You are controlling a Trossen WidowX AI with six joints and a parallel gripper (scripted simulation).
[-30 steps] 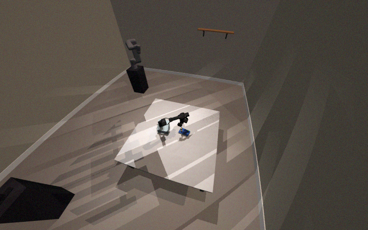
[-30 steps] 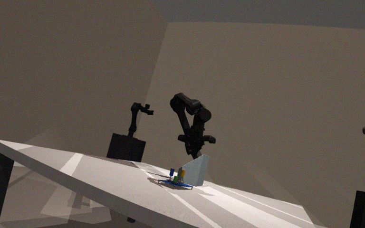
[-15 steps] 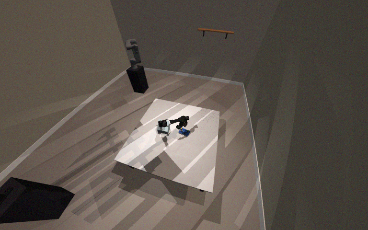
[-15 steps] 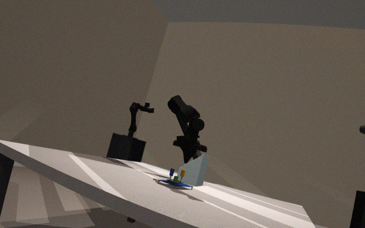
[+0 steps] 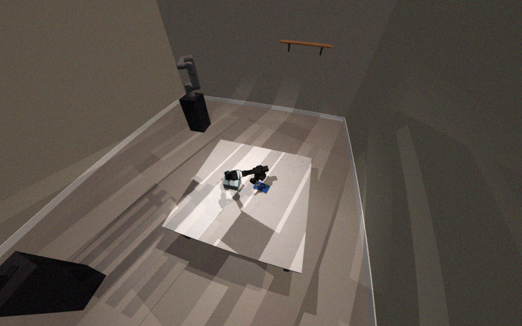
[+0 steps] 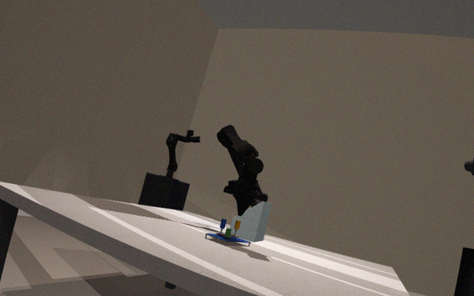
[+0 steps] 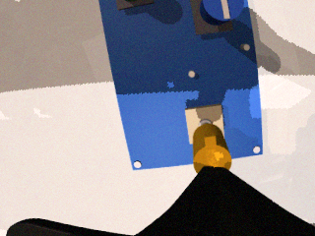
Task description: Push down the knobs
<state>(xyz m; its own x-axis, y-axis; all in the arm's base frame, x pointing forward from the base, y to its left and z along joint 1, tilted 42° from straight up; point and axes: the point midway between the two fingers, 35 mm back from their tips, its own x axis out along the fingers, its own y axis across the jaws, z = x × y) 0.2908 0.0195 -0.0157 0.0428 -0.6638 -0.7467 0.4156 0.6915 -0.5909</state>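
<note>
My gripper tip is now 3 cm above the orange knob. Also, from my gripper tip: blue knob: 6 cm ahead, 4 cm below, 3 cm to the right.
</note>
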